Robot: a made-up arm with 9 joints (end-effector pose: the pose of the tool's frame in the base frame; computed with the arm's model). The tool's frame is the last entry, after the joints.
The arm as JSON. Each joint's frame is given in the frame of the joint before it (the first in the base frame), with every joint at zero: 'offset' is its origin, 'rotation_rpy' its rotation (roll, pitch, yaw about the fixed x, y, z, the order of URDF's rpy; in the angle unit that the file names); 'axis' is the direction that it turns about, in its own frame. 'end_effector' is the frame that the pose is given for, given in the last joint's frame.
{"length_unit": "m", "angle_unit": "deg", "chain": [
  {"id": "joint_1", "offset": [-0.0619, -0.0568, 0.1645], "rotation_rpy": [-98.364, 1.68, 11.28], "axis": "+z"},
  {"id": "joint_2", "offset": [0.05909, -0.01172, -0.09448], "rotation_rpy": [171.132, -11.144, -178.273], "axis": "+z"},
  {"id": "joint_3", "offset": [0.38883, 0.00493, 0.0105], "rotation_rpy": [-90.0, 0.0, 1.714], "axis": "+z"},
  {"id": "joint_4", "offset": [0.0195, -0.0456, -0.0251], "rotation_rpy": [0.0, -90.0, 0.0], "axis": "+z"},
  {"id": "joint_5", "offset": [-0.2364, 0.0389, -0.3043], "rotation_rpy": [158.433, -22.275, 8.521], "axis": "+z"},
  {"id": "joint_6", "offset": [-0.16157, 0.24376, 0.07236], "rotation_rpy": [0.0, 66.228, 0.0], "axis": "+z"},
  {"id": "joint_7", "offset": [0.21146, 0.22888, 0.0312], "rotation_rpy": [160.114, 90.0, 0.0], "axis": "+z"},
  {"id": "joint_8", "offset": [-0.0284, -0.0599, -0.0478], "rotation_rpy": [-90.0, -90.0, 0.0], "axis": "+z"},
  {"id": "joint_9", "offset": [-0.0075, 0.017, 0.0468], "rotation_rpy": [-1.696, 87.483, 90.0], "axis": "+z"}
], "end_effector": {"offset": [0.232, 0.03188, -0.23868], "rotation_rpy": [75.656, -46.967, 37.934]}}
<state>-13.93 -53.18 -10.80 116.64 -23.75 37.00 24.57 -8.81 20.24</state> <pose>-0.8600 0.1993 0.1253 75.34 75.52 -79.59</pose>
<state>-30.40 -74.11 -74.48 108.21 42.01 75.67 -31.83 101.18 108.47</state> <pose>-0.2848 -0.6736 0.0801 -56.74 42.36 110.49</pose>
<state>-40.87 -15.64 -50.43 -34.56 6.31 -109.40 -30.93 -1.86 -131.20</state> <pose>-0.6388 -0.6474 0.1363 -84.92 -73.00 116.44</pose>
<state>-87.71 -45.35 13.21 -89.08 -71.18 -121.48 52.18 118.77 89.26</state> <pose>-0.4476 -0.1649 -0.1321 17.35 68.29 57.22</pose>
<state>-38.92 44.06 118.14 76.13 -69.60 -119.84 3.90 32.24 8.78</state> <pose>-0.5194 0.2010 -0.1755 -154.93 45.94 135.10</pose>
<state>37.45 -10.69 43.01 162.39 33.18 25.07 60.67 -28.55 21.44</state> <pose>-0.9708 0.2729 -0.2798 63.64 -7.07 -112.83</pose>
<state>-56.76 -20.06 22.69 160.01 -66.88 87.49 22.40 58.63 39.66</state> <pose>-0.8975 0.3102 -0.0967 134.44 -53.39 121.65</pose>
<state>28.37 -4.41 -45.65 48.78 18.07 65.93 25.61 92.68 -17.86</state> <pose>-0.3143 -1.1100 0.5779 -70.91 27.17 -98.32</pose>
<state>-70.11 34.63 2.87 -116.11 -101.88 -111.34 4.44 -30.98 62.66</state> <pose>0.1996 0.5465 -0.3784 8.35 -19.75 169.42</pose>
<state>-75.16 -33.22 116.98 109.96 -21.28 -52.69 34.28 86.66 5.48</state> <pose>-0.2044 -0.1724 -0.3977 152.84 2.27 -110.66</pose>
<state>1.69 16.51 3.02 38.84 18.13 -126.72 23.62 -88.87 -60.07</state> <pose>-0.7454 0.0819 0.3436 -165.25 -11.24 -26.27</pose>
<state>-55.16 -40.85 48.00 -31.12 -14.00 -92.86 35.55 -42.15 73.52</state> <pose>-0.2946 0.2894 0.3998 7.68 -38.92 144.59</pose>
